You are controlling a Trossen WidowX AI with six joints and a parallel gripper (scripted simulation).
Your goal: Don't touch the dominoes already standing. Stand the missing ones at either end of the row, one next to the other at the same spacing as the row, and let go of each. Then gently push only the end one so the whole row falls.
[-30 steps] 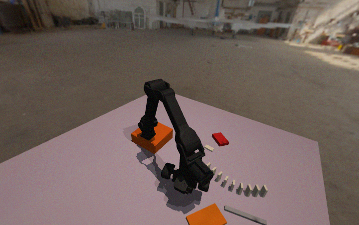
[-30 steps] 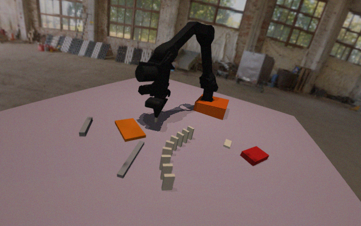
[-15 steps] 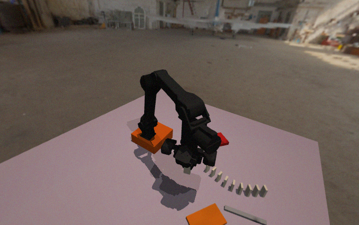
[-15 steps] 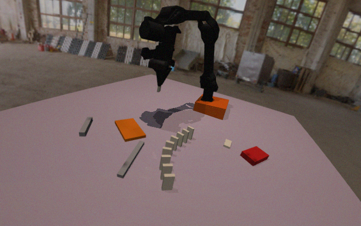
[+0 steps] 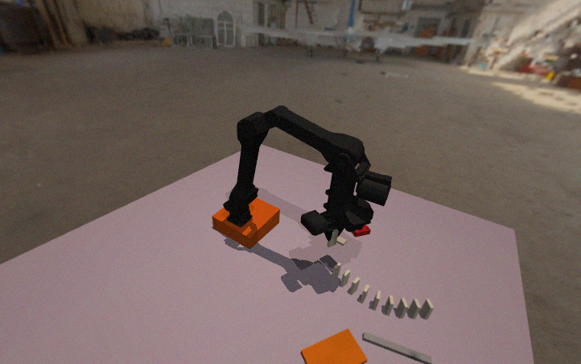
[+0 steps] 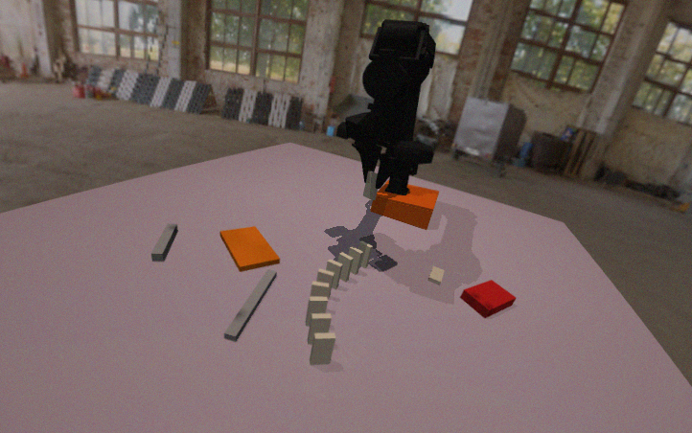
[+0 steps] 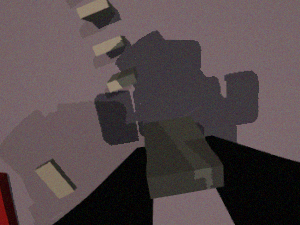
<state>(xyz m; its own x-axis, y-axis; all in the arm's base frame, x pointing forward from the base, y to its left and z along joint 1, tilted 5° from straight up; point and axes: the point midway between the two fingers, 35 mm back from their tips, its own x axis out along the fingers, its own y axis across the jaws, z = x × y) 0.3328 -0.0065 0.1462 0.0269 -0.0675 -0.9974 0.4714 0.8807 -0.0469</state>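
Right now the red block is 28 cm to the left of my gripper tip, 15 cm below it and 1 cm ahead of it. Also, from my gripper tip: short grey bar: 32 cm to the right, 19 cm ahead, 15 cm below; then orange flat plate: 19 cm to the right, 15 cm below, 11 cm ahead.
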